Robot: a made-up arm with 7 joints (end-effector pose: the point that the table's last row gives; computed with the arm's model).
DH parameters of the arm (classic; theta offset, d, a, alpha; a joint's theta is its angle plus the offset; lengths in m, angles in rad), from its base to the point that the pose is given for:
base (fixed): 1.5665 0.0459 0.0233 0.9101
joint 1: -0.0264 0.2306 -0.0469 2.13
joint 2: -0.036 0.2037 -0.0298 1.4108
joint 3: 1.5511 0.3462 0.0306 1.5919
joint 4: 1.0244 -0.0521 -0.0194 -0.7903
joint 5: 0 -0.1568 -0.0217 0.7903
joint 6: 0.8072 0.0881 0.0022 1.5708
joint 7: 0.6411 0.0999 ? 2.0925
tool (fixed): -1.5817 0.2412 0 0
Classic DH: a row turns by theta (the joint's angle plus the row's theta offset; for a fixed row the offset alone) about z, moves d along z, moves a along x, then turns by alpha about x.
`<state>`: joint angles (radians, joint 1 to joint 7).
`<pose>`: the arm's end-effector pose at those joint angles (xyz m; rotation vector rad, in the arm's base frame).
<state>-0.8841 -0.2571 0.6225 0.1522 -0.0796 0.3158 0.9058</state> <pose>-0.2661 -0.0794 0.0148 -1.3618 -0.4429 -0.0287</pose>
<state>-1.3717 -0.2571 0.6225 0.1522 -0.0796 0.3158 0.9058</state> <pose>-0.2857 -0.0023 0.0404 -1.7989 -0.2456 -0.1969</pose>
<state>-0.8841 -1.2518 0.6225 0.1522 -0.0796 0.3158 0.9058</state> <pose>-0.1518 -0.3647 0.2582 -0.9667 -0.3397 0.9626</pose>
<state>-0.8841 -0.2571 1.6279 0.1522 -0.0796 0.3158 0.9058</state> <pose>-0.2614 -0.0918 -0.0172 -2.3524 -0.2156 0.1306</pose>
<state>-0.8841 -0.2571 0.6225 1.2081 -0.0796 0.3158 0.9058</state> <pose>-0.1759 -0.0679 0.0386 -1.2111 0.4328 -0.7464</pose>
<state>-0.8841 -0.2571 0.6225 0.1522 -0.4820 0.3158 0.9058</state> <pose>-0.2619 -0.0930 -0.0041 -1.2792 -0.8724 -0.0572</pose>
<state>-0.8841 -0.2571 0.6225 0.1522 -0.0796 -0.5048 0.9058</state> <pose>-0.3349 -0.2267 -0.0373 -1.3379 -1.1121 0.5609</pose>
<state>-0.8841 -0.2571 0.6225 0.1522 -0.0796 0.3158 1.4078</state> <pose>-0.1975 -0.1037 -0.0686 -1.7241 -0.6340 -0.3448</pose>
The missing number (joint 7, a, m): 0.077
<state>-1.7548 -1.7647 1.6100 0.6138 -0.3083 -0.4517 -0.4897</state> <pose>0.0149 -0.0178 0.6943 -0.8385 1.3818 1.8980</pose>
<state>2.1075 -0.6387 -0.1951 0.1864 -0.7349 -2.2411 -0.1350</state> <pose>-0.0221 0.5691 -0.0115 1.1178 -2.1569 -1.9555</pose>
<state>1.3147 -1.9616 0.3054 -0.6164 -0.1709 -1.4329 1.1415</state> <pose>0.2261 0.3755 -0.1233 -2.1642 0.3348 0.5548</pose>
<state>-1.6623 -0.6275 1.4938 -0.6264 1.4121 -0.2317 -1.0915</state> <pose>0.0096 0.0770 0.2650 -0.4125 2.0533 -0.4972</pose>
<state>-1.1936 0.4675 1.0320 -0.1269 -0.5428 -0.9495 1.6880</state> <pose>-0.0641 -0.1915 -0.1124 1.9878 2.0192 -0.6536</pose>
